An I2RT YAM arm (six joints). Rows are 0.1 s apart.
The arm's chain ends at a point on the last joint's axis. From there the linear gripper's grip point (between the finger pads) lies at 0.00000 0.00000 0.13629 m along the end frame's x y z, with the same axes.
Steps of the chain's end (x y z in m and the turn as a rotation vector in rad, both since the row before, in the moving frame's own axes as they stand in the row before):
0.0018, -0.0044, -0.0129, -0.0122, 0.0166, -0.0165
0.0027, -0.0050, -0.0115, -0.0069, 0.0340, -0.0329
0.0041, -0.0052, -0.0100, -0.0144, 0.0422, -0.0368
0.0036, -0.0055, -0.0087, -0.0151, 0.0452, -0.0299
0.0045, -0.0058, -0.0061, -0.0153, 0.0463, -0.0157
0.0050, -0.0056, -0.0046, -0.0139, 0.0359, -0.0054
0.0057, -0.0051, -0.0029, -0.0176, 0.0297, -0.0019
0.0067, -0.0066, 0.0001, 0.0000, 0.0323, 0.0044
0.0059, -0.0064, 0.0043, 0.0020, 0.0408, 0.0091
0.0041, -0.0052, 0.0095, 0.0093, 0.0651, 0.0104
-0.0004, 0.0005, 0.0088, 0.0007, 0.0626, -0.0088
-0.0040, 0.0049, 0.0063, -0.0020, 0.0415, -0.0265
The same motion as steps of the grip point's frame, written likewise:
0.0041, -0.0028, -0.0129, -0.0122, 0.0166, -0.0165
0.0073, -0.0041, -0.0116, -0.0069, 0.0340, -0.0329
0.0099, -0.0033, -0.0101, -0.0144, 0.0422, -0.0368
0.0098, -0.0035, -0.0089, -0.0151, 0.0452, -0.0299
0.0108, -0.0038, -0.0063, -0.0153, 0.0463, -0.0157
0.0099, -0.0037, -0.0047, -0.0139, 0.0359, -0.0054
0.0097, -0.0027, -0.0030, -0.0176, 0.0297, -0.0019
0.0111, -0.0066, 0.0000, 0.0000, 0.0323, 0.0044
0.0115, -0.0066, 0.0042, 0.0020, 0.0408, 0.0091
0.0130, -0.0064, 0.0092, 0.0093, 0.0651, 0.0104
0.0081, 0.0004, 0.0085, 0.0007, 0.0626, -0.0088
0.0017, 0.0051, 0.0062, -0.0020, 0.0415, -0.0265

